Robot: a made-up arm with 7 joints.
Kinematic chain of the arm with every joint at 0, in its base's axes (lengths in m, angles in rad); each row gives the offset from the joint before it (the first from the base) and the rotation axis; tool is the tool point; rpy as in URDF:
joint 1: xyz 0 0 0.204 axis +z
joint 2: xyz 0 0 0 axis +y
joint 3: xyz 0 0 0.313 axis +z
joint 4: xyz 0.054 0 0 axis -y
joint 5: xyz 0.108 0 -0.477 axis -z
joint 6: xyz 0 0 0 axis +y
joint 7: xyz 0.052 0 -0.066 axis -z
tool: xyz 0 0 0 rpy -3.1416 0 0
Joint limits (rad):
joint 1: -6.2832..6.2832
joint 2: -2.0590..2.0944
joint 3: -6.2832..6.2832
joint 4: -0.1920..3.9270
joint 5: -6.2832..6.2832
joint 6: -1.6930..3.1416
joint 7: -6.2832..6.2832
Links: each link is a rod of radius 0.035 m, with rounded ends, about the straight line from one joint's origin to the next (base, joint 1, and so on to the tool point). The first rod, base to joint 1, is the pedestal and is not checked.
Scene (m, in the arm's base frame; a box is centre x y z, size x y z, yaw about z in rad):
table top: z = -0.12
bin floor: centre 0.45 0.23 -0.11 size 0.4 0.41 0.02 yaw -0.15
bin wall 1: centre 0.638 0.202 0 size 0.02 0.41 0.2 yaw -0.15
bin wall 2: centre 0.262 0.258 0 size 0.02 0.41 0.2 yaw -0.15
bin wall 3: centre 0.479 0.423 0 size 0.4 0.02 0.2 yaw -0.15
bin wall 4: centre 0.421 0.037 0 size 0.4 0.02 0.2 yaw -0.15
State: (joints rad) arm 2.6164 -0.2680 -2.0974 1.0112 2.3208 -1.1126 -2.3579
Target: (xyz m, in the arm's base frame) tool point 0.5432 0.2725 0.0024
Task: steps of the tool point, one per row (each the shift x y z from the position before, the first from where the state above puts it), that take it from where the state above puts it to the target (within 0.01 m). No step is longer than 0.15 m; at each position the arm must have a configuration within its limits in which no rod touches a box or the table.
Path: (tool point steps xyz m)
1: 0.0454 0.0300 -0.0503
2: 0.0325 0.0343 -0.0789
3: 0.0095 0.0366 -0.1050

